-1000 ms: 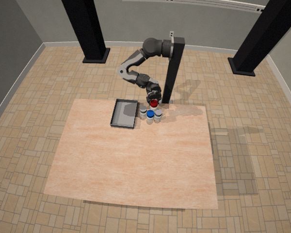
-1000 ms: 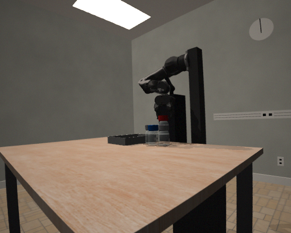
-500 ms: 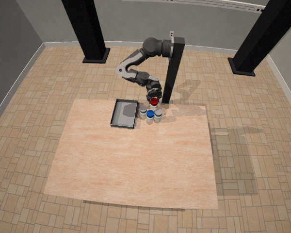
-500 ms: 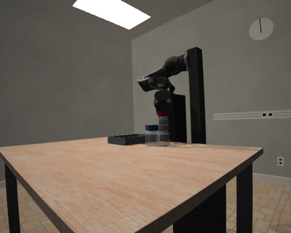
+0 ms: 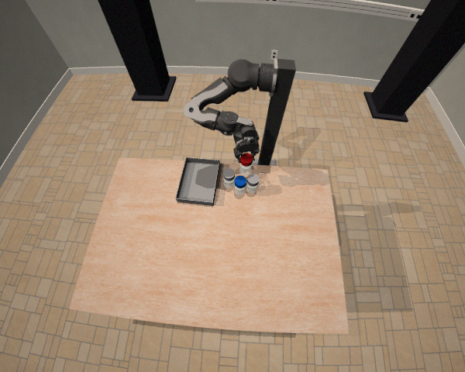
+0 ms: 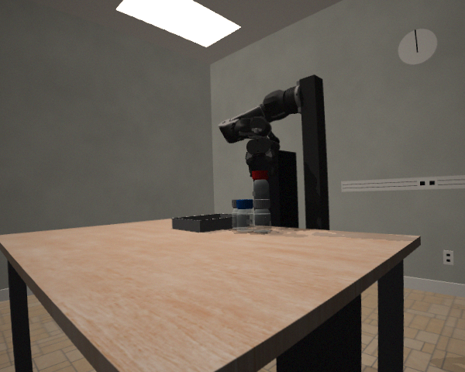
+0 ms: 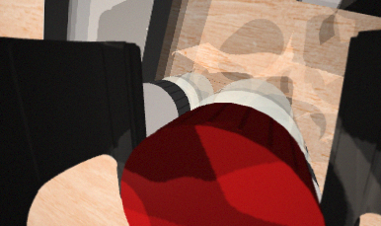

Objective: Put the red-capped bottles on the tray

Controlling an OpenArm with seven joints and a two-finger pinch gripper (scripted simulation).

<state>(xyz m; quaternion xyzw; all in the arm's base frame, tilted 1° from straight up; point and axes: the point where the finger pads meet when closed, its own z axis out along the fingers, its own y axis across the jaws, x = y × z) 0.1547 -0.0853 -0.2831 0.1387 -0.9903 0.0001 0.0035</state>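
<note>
Right now the dark grey tray is 22 cm to the right of my hand, 17 cm below it and 5 cm ahead of it. Round my hand: red-capped bottle 5 cm below, 2 cm ahead, 1 cm to the left; then blue-capped bottle 14 cm below, 8 cm ahead, 1 cm to the right.
</note>
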